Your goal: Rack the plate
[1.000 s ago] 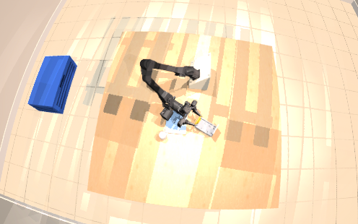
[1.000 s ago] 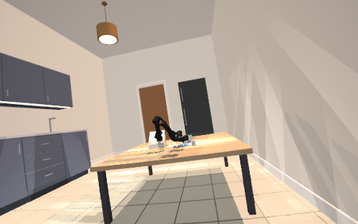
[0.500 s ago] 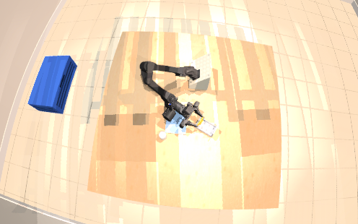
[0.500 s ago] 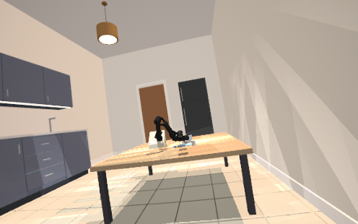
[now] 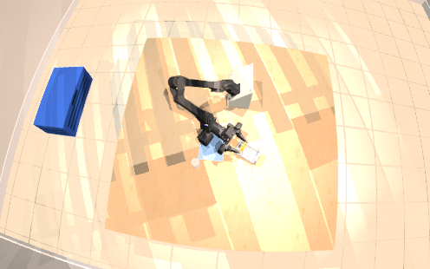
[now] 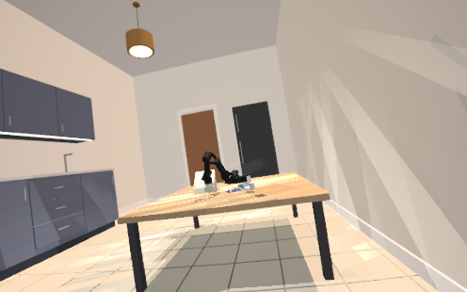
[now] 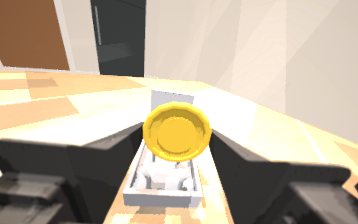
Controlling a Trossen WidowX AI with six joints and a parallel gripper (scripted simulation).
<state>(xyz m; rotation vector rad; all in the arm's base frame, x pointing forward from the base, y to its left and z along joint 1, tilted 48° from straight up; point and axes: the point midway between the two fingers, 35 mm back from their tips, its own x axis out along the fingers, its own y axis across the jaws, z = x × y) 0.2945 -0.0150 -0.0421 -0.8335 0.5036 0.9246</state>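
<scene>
My gripper tip is 1 cm short of the grey dish rack, 2 cm to the right of it and 4 cm above it. Also, from my gripper tip: yellow plate 1 cm to the right; white cup 8 cm ahead, 24 cm to the right, 4 cm below; blue utensil 13 cm behind, 19 cm to the right, 6 cm below.
</scene>
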